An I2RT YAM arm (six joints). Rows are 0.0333 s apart.
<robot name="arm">
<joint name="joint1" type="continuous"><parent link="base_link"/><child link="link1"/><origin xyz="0 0 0.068"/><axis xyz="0 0 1"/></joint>
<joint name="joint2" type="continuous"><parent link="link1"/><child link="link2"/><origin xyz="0.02 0.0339 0.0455" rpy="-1.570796 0 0"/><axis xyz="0 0 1"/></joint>
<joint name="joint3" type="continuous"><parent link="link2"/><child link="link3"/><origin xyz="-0.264 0 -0.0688" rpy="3.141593 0 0"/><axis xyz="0 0 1"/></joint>
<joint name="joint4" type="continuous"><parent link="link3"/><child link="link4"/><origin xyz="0.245 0.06 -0.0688"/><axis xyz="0 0 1"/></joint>
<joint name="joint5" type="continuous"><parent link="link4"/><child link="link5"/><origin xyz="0.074 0.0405 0.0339" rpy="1.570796 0 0"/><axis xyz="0 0 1"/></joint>
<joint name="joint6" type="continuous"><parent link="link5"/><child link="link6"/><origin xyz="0.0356 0 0.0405" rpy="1.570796 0 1.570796"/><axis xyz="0 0 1"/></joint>
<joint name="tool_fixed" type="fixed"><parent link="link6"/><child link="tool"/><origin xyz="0 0 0" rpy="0 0 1.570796"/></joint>
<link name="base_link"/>
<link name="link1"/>
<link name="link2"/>
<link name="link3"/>
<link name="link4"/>
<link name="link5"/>
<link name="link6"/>
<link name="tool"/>
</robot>
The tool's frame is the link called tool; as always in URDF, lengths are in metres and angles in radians. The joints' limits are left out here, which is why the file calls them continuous.
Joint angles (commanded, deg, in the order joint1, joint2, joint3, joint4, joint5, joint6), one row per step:
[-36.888 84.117 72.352 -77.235 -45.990 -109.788]
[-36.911 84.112 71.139 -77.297 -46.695 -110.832]
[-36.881 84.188 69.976 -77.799 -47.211 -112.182]
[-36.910 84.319 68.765 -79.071 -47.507 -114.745]
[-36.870 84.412 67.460 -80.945 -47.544 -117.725]
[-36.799 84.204 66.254 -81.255 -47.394 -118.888]
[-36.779 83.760 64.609 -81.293 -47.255 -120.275]
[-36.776 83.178 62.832 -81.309 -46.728 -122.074]
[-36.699 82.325 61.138 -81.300 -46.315 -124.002]
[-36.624 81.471 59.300 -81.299 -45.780 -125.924]
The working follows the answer.
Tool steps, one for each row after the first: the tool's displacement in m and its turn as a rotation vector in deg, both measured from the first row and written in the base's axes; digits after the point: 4 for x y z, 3 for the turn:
[-0.0015 0.0014 -0.0050 0.869 -0.009 0.702]
[-0.0034 0.0033 -0.0101 1.751 0.275 1.641]
[-0.0066 0.0056 -0.0156 2.506 0.635 3.325]
[-0.0108 0.0090 -0.0211 3.365 1.360 5.350]
[-0.0135 0.0113 -0.0253 3.617 1.754 6.212]
[-0.0171 0.0141 -0.0305 3.762 1.938 7.179]
[-0.0215 0.0171 -0.0358 3.457 2.084 8.479]
[-0.0261 0.0207 -0.0399 2.964 1.783 9.942]
[-0.0311 0.0244 -0.0446 2.509 1.670 11.434]

Tool pose at each row, in the base's axes (x y z in m, rotation vector in deg; rounded; the steps above come from the unrounded poses):
[0.2127 -0.1276 0.2862 -80.547 108.211 15.286]
[0.2112 -0.1262 0.2812 -80.653 107.411 16.410]
[0.2093 -0.1244 0.2760 -81.006 106.678 17.877]
[0.2061 -0.1220 0.2706 -82.160 105.542 19.646]
[0.2019 -0.1186 0.2651 -83.592 104.392 21.948]
[0.1992 -0.1163 0.2609 -84.283 104.003 22.893]
[0.1956 -0.1136 0.2557 -85.119 103.410 23.632]
[0.1912 -0.1106 0.2503 -86.572 102.719 24.104]
[0.1866 -0.1070 0.2463 -88.250 101.618 24.139]
[0.1816 -0.1032 0.2416 -89.942 100.610 24.366]

